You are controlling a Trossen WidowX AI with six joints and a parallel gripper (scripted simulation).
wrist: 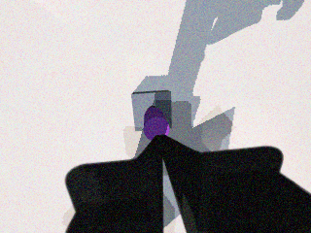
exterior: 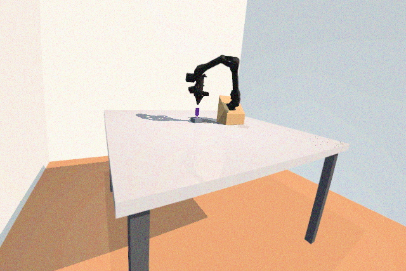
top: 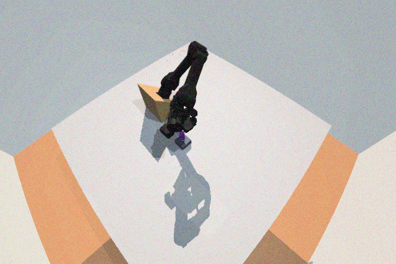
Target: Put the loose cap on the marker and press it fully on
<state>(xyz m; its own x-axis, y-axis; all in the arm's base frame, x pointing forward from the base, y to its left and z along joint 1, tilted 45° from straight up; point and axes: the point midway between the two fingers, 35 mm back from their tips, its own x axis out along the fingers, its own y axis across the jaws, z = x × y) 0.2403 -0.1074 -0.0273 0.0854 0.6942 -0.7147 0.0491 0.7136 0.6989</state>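
Now: the purple cap 5 cm below my gripper tip. Round my gripper tip: grey holder block: 12 cm below.
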